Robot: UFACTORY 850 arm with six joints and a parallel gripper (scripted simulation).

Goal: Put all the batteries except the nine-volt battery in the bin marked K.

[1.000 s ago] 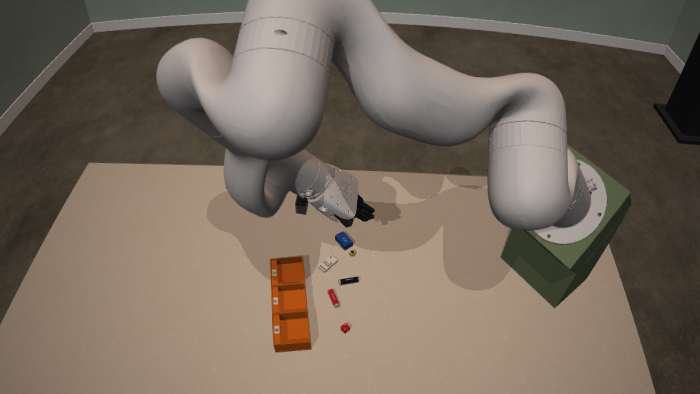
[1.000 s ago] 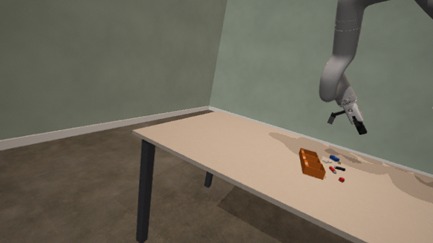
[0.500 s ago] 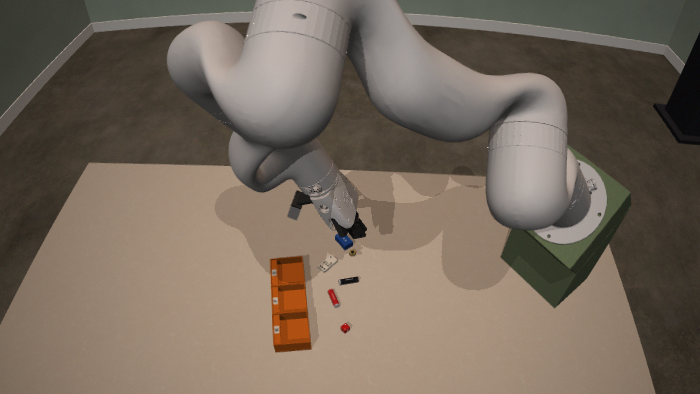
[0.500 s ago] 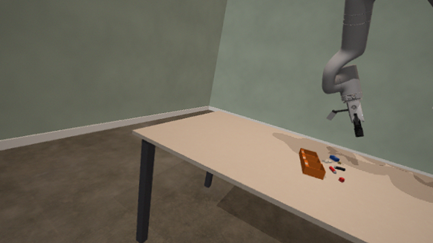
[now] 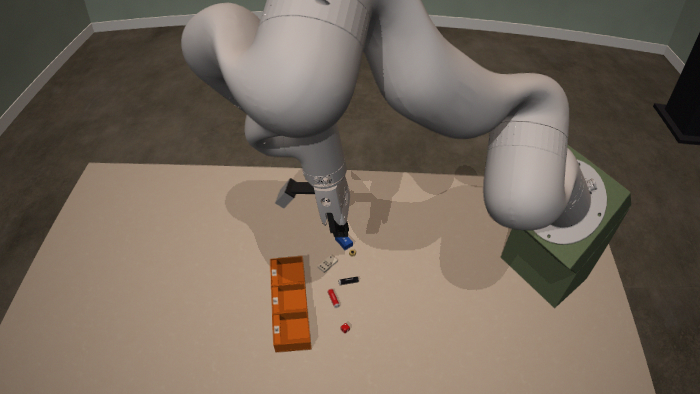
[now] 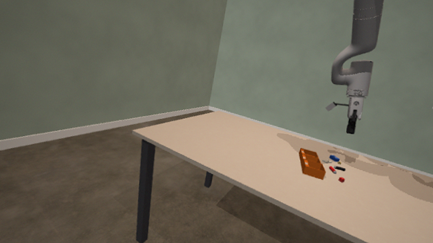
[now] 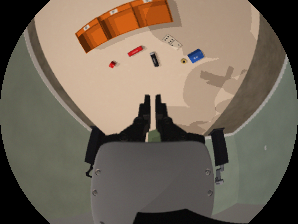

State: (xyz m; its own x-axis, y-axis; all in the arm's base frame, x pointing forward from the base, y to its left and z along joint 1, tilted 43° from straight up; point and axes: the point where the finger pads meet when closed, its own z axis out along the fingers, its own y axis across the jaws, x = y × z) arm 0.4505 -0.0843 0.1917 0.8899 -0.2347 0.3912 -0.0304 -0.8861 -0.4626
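Now: the orange bin 19 cm below my hand, 12 cm ahead of it and 8 cm to the left of it. The rest, counted from my hand: red cylindrical battery: 21 cm below, 5 cm to the left, 2 cm ahead; white domino-like tile: 21 cm below, 5 cm to the right, 4 cm ahead; black battery: 21 cm below, 2 cm behind.
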